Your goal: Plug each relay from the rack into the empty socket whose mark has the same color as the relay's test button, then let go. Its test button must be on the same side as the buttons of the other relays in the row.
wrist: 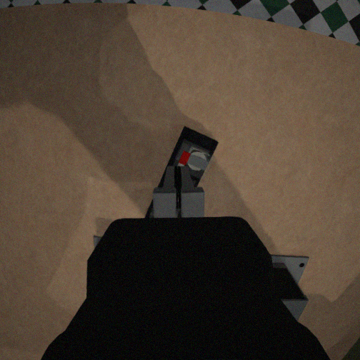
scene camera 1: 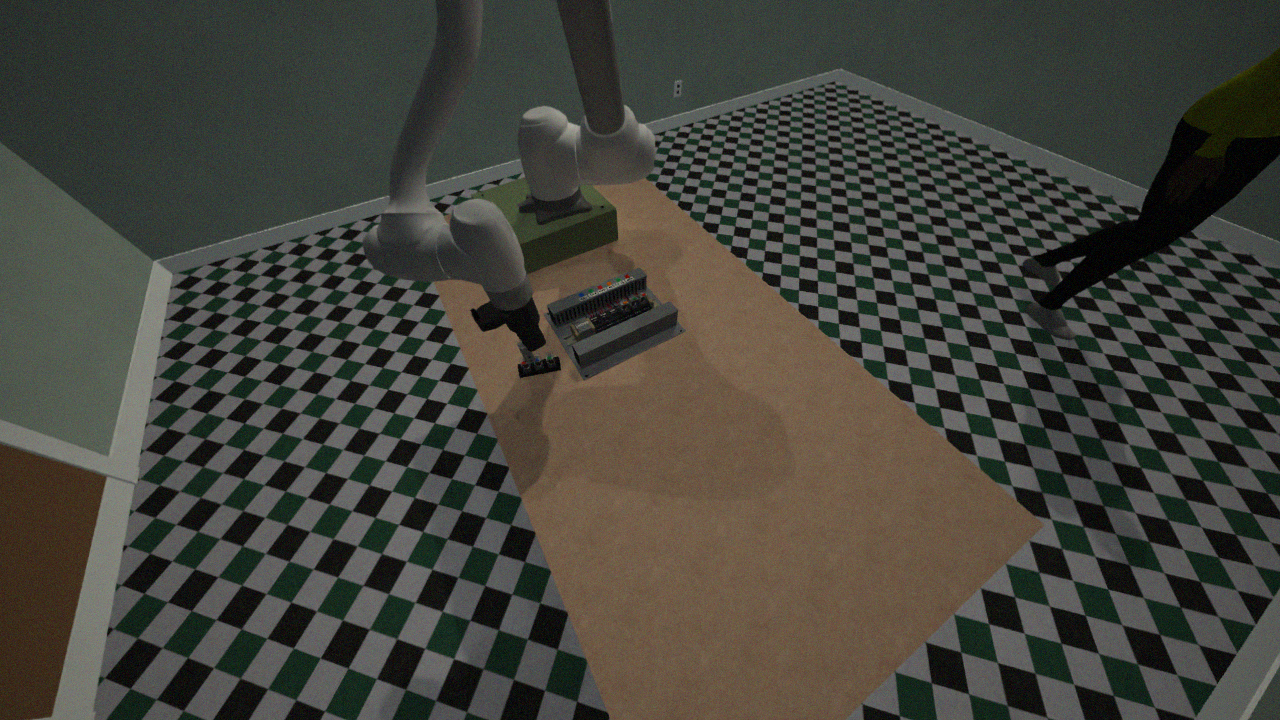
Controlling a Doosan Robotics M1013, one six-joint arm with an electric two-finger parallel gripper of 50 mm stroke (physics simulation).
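Places are measured from the arm's base along level axes (x back, y right, z up), in millimetres.
Pixels of known places: gripper, fingertip midpoint: [scene camera 1: 530, 360]; arm's base, origin of the base link: [scene camera 1: 558, 204].
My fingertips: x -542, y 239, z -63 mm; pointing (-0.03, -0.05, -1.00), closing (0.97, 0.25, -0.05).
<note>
Ahead of a thing's pixels: the offset from my fingertips to its top centre. "spot": to the spot under its first point. Level surfaces: height alone.
The black relay rack @[spot: dx -11, dy -10, dz -30 mm] [scene camera 1: 539, 371] [wrist: 201, 137] stands on the mat, left of the panel in the scene view. A relay with a red test button [wrist: 198, 161] sits at its far end in the wrist view. The rack's other relays are hidden there by the gripper, and are too small in the scene view to tell apart. My gripper [scene camera 1: 526, 352] [wrist: 177, 178] is shut, its fingertips together with nothing between them, above the rack beside the red-button relay. The panel @[spot: dx -60, dy -125, dz -45 mm] [scene camera 1: 587, 372] [wrist: 295, 261] holds a row of relays and sockets @[dx +83, dy -287, dz +22 mm] [scene camera 1: 623, 310]. Colored marks @[spot: dx +160, dy -260, dz +15 mm] [scene camera 1: 605, 287] lie along its back duct.
Two grey ducts flank the panel's row; the front duct @[dx -4, dy -260, dz +15 mm] [scene camera 1: 626, 335] is solid-looking. A green box [scene camera 1: 572, 238] under the arm's base stands behind the panel. The brown mat @[dz -48 mm] [scene camera 1: 716, 555] lies on a checkered floor. A person [scene camera 1: 1136, 228] is at the right.
</note>
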